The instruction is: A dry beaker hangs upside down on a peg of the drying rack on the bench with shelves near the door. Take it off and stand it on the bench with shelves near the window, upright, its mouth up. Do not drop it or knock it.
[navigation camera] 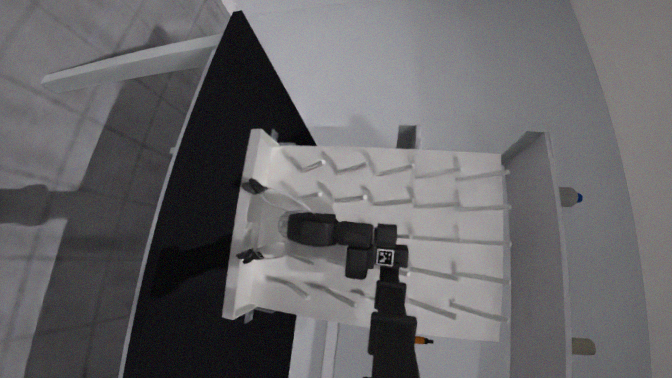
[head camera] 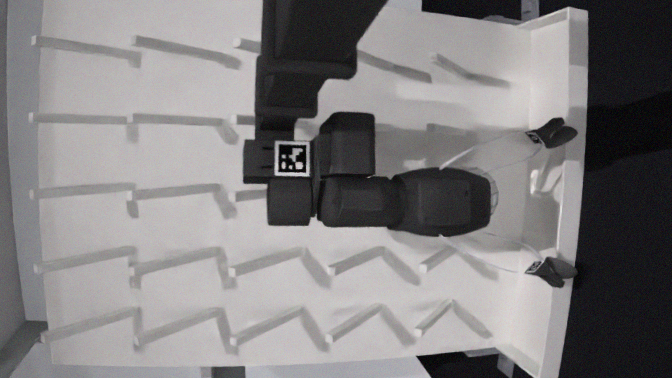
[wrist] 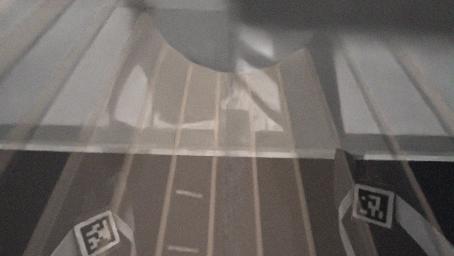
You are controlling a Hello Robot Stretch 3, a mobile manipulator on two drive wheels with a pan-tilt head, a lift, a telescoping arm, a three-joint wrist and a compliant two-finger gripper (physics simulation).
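Places are measured from the robot's base along level axes (x right, y ahead, z up), in metres.
Where they show: gripper, fingertip midpoint: (navigation camera: 240,220) (head camera: 573,202).
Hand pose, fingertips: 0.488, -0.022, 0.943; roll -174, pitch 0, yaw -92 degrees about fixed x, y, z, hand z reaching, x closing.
Observation:
Things, the pixels of their top centre, and the offset from my fingertips, as dx, dy, dz. "*": a spot on its surface instead. Level surfaces: height alone.
- clear beaker, middle of its top: (head camera: 415,198) (navigation camera: 320,228) +0.052, -0.006, +0.174
- black bench top, its level: dz -0.028
- drip tray's lip, surface spot: (head camera: 577,90) * -0.005, -0.130, -0.013
- grey shelf panel, its level: dz +0.867
- orange item, surface spot: (navigation camera: 423,340) * +0.335, -0.413, +0.485
The clear beaker (head camera: 494,192) (navigation camera: 283,225) shows partly past the gripper's body in the head and navigation views. In the wrist view its see-through wall (wrist: 230,175), with pale stripes and short marks, fills the middle. The peg under it and its mouth are hidden or unclear. My gripper (head camera: 552,201) (navigation camera: 252,221) (wrist: 235,218) is open, its fingers wide apart, one toward each side of the beaker, tips over the drip tray. I cannot tell whether they touch it. The white drying rack (head camera: 175,155) (navigation camera: 480,225) has rows of pegs. The bench near the window does not show.
The black bench top (head camera: 625,225) (navigation camera: 200,150) lies below the rack. The drip tray's lip (head camera: 577,90) (navigation camera: 231,300) runs along the rack's lower end. A grey shelf panel (navigation camera: 537,225), two bottles (navigation camera: 568,196) (navigation camera: 583,346) and an orange item (navigation camera: 423,340) are nearby.

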